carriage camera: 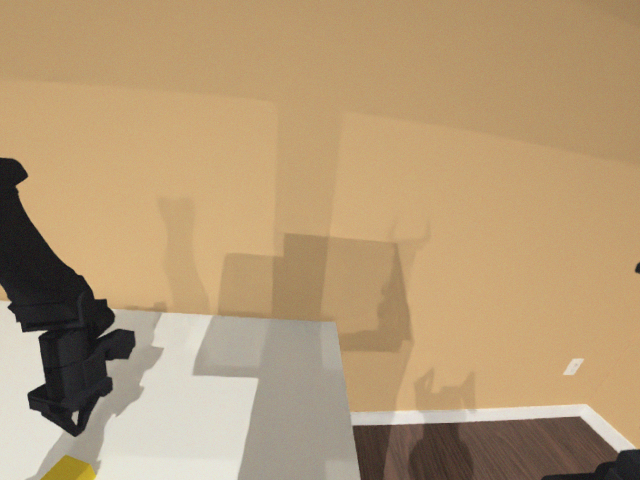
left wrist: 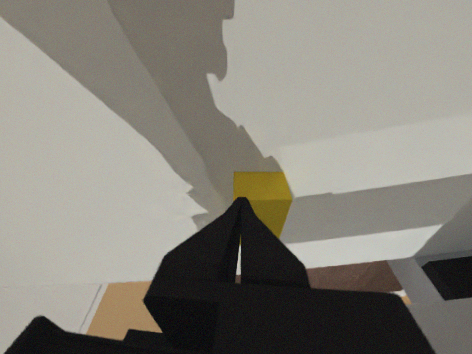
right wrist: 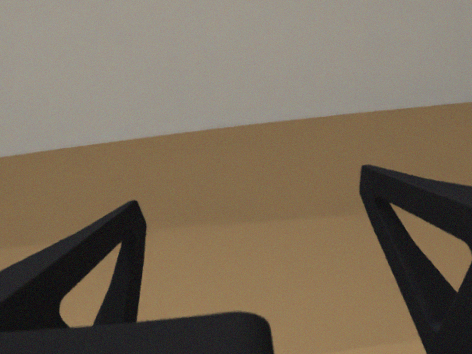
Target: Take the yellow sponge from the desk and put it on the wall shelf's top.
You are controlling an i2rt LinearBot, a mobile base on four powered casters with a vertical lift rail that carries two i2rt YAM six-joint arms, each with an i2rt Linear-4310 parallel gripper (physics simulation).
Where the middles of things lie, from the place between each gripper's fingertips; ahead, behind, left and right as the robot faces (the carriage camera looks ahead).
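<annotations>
My right gripper is 690 mm to the right of the yellow sponge (left wrist: 268,193), and it is also 580 mm above the sponge and 90 mm short of it. As for my left hand, the sponge sits 70 mm behind it, 40 mm below it and 10 mm to the right of it.
</annotations>
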